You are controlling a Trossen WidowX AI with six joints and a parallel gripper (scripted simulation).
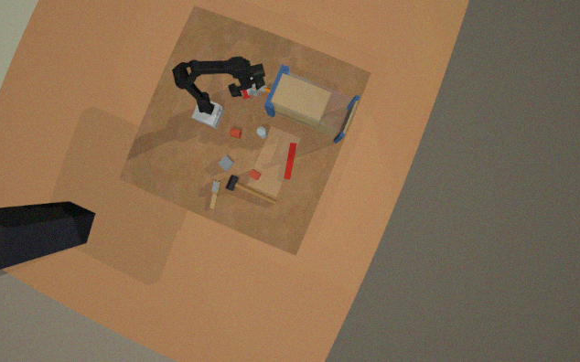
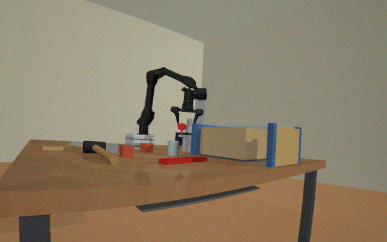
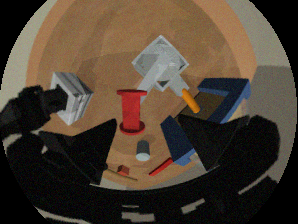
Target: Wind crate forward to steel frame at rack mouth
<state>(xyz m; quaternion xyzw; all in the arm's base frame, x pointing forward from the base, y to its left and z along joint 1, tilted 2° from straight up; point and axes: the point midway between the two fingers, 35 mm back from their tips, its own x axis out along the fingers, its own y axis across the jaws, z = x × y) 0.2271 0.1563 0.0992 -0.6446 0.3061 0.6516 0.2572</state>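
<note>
Now: the red knob 2 cm below my gripper tip, 2 cm behind it and 1 cm to the right of it. Round my gripper tip: winch handle: 5 cm below, 3 cm to the left, 3 cm behind; clear-panelled cubby: 37 cm ahead, 8 cm to the left, 4 cm below; grey hand winch: 12 cm below, 8 cm to the left, 5 cm behind.
</note>
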